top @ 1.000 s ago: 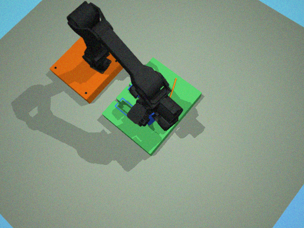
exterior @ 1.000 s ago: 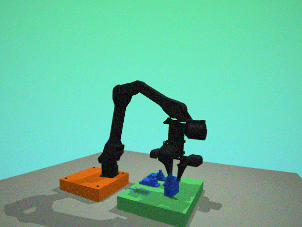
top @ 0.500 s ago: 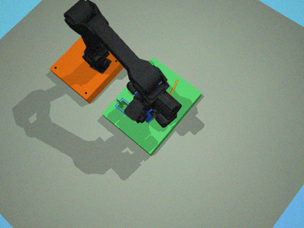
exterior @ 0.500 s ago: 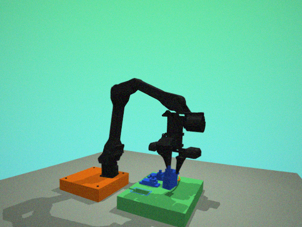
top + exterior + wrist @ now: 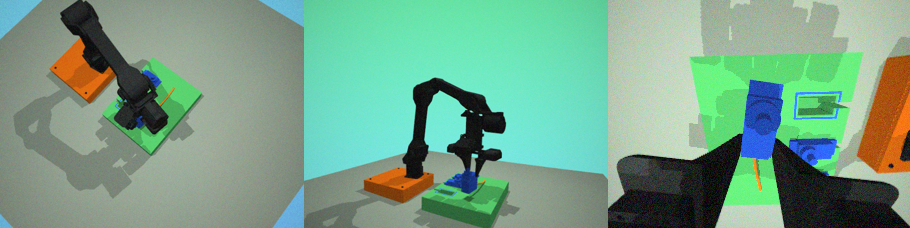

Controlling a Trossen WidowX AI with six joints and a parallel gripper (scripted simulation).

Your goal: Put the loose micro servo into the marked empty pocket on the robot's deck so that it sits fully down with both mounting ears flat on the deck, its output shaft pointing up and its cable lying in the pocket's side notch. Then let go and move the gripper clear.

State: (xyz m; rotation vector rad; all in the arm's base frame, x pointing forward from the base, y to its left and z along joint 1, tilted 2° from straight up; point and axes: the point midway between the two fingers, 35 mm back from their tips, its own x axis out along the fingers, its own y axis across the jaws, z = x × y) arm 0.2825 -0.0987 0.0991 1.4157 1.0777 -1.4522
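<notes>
Right now the green deck is 2 cm ahead of my gripper tip, 6 cm to the left of it and 10 cm below it.
</notes>
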